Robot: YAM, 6 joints.
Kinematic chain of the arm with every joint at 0, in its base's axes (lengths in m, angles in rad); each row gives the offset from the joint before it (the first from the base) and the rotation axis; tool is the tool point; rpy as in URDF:
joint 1: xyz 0 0 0.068 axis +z
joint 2: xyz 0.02 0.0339 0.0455 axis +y
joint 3: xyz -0.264 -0.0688 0 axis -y
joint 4: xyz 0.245 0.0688 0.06 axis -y
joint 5: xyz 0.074 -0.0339 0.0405 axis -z
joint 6: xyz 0.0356 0 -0.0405 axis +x
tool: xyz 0 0 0 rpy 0 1.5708 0
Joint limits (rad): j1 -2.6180..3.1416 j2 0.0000..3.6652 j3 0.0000..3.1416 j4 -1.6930..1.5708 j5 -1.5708..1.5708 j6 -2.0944..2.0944
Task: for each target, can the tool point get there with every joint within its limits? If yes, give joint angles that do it. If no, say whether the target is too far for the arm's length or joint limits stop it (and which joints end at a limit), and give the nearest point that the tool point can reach.
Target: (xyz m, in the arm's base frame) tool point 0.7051 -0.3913 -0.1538
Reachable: no: too far | nearest point 0.5356 -0.2972 -0.0879 | short by 0.205 m
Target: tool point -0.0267 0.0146 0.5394
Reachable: yes | joints 1.6454 0.6796 1.5654 -0.5528 -0.8009 -1.3301
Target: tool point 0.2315 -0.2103 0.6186
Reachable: yes | joints 2.5065 0.9031 2.7305 0.3013 -1.1152 1.7215
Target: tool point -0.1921 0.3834 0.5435
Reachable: yes | joints -1.0781 0.6688 2.7147 0.3112 -0.3467 0.6210
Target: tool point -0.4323 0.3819 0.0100
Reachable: yes | joints 2.3690 2.9483 2.0623 0.8606 -0.9185 -1.1627
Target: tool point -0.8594 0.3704 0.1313
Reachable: no: too far | nearest point -0.5930 0.2556 0.1257 | short by 0.290 m
